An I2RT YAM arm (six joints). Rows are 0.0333 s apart.
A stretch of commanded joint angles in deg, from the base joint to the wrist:
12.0 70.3 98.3 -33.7 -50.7 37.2
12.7 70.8 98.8 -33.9 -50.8 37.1
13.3 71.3 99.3 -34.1 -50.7 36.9
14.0 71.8 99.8 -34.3 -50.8 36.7
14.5 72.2 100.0 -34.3 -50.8 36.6
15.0 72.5 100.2 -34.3 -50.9 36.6
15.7 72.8 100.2 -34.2 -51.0 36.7
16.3 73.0 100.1 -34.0 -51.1 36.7
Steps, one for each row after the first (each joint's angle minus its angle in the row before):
0.7 0.5 0.5 -0.2 -0.1 -0.1
0.6 0.5 0.5 -0.2 0.1 -0.2
0.7 0.5 0.5 -0.2 -0.1 -0.2
0.5 0.4 0.2 0.0 0.0 -0.1
0.5 0.3 0.2 0.0 -0.1 0.0
0.7 0.3 0.0 0.1 -0.1 0.1
0.6 0.2 -0.1 0.2 -0.1 0.0

